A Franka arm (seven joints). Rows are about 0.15 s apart.
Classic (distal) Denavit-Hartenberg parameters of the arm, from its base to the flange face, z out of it. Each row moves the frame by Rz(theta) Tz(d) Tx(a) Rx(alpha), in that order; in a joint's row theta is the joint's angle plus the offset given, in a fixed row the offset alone. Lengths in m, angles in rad.
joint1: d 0.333  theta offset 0  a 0  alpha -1.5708
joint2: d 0  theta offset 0  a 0  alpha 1.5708
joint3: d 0.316  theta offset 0  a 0.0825  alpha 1.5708
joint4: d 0  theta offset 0  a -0.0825  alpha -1.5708
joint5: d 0.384  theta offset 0  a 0  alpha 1.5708
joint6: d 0  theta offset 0  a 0.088  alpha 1.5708
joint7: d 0.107  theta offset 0  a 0  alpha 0
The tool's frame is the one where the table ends.
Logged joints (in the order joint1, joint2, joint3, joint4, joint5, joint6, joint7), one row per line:
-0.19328, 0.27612, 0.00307, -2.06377, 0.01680, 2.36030, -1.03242
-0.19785, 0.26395, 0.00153, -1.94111, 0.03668, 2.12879, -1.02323
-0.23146, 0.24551, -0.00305, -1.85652, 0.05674, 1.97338, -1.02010
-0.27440, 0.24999, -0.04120, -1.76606, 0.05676, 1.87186, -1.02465
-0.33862, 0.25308, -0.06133, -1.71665, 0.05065, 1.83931, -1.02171
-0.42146, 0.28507, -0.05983, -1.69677, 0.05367, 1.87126, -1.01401
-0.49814, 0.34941, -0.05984, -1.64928, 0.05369, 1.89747, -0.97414
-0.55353, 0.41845, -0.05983, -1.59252, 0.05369, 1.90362, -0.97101
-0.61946, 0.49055, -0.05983, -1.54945, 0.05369, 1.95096, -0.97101
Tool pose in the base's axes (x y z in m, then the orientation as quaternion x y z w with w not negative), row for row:
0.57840, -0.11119, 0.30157, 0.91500, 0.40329, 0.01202, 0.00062
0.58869, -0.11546, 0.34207, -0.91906, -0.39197, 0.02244, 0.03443
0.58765, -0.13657, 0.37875, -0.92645, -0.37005, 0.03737, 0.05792
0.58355, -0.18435, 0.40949, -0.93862, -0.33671, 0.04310, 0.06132
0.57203, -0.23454, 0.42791, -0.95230, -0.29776, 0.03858, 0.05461
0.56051, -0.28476, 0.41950, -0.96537, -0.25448, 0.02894, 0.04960
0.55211, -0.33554, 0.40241, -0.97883, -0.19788, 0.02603, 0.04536
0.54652, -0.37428, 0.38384, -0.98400, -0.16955, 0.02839, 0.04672
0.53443, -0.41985, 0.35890, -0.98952, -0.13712, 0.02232, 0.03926
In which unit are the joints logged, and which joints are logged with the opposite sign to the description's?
The joints are logged in radians. Opposite sign: none.
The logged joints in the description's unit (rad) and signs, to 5 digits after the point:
-0.19328, 0.27612, 0.00307, -2.06377, 0.01680, 2.36030, -1.03242
-0.19785, 0.26395, 0.00153, -1.94111, 0.03668, 2.12879, -1.02323
-0.23146, 0.24551, -0.00305, -1.85652, 0.05674, 1.97338, -1.02010
-0.27440, 0.24999, -0.04120, -1.76606, 0.05676, 1.87186, -1.02465
-0.33862, 0.25308, -0.06133, -1.71665, 0.05065, 1.83931, -1.02171
-0.42146, 0.28507, -0.05983, -1.69677, 0.05367, 1.87126, -1.01401
-0.49814, 0.34941, -0.05984, -1.64928, 0.05369, 1.89747, -0.97414
-0.55353, 0.41845, -0.05983, -1.59252, 0.05369, 1.90362, -0.97101
-0.61946, 0.49055, -0.05983, -1.54945, 0.05369, 1.95096, -0.97101

